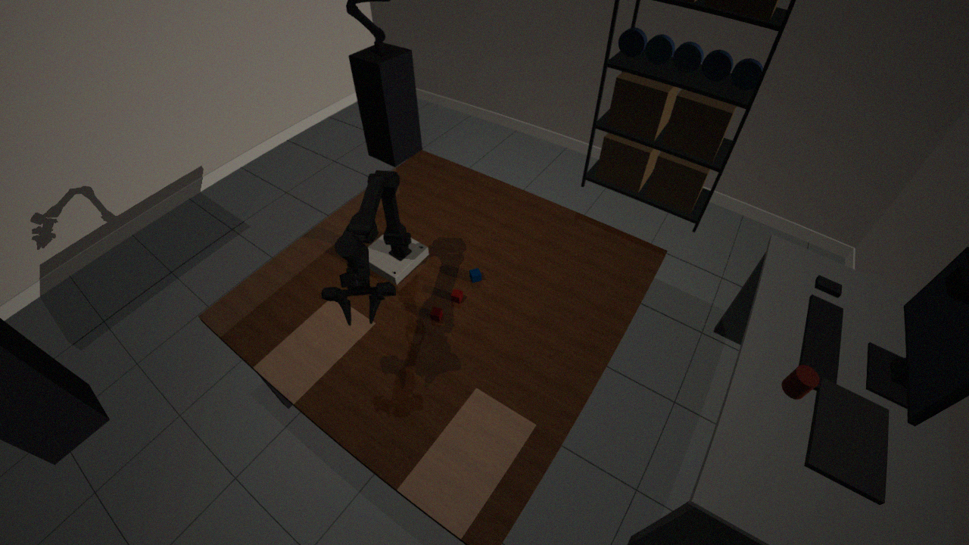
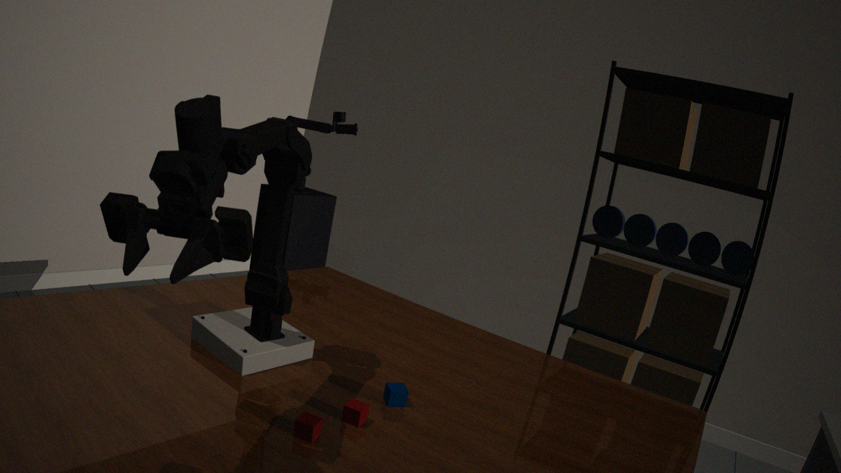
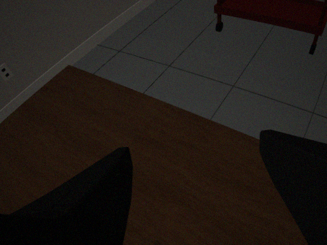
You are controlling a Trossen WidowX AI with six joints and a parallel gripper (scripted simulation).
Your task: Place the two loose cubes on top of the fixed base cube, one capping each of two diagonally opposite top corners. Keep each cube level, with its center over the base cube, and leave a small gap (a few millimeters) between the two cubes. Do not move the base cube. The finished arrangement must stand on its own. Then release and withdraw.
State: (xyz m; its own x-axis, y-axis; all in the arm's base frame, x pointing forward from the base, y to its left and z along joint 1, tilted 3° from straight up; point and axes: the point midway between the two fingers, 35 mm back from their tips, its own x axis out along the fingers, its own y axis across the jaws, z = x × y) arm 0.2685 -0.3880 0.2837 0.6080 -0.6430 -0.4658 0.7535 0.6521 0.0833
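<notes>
Right now the blue cube is 1 cm behind my gripper tip, 51 cm to the left of it and 28 cm below it.
</notes>
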